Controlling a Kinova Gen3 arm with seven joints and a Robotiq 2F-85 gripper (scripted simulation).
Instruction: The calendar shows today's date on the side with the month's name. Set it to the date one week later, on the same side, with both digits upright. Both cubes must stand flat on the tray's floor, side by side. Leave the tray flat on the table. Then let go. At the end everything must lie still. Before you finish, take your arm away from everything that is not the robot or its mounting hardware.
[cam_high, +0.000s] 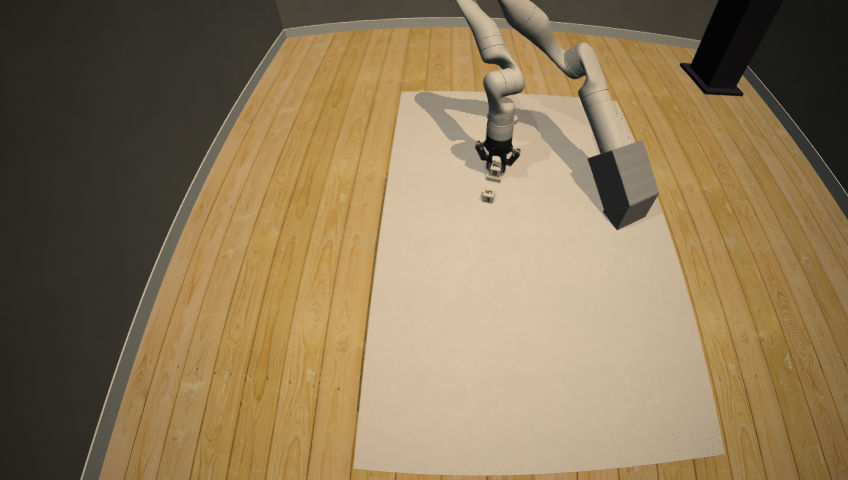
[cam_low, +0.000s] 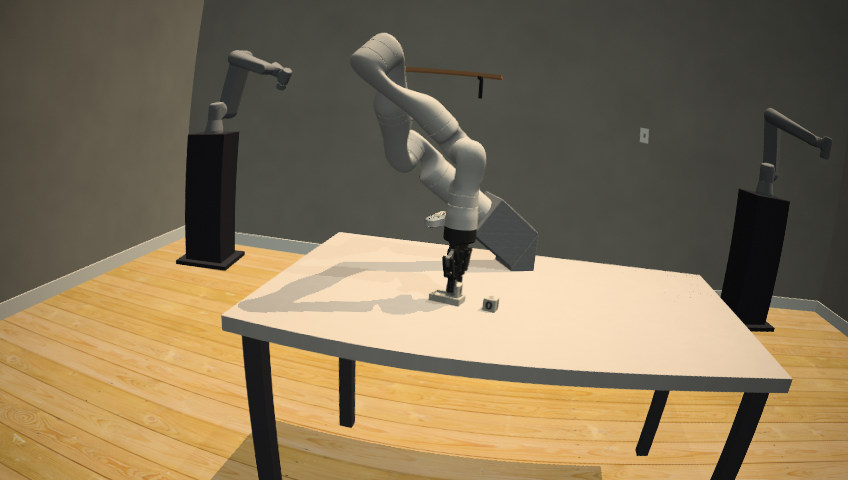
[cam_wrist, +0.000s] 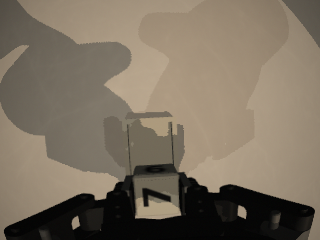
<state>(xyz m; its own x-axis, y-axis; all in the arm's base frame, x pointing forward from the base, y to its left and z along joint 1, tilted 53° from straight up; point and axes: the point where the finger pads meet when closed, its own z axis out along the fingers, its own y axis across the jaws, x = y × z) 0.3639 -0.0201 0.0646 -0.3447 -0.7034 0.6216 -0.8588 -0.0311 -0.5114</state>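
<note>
My gripper is now 1 cm to the left of the white calendar tray and 3 cm above it. The rest, counted from my hand: white digit cube: 1 cm below.
</note>
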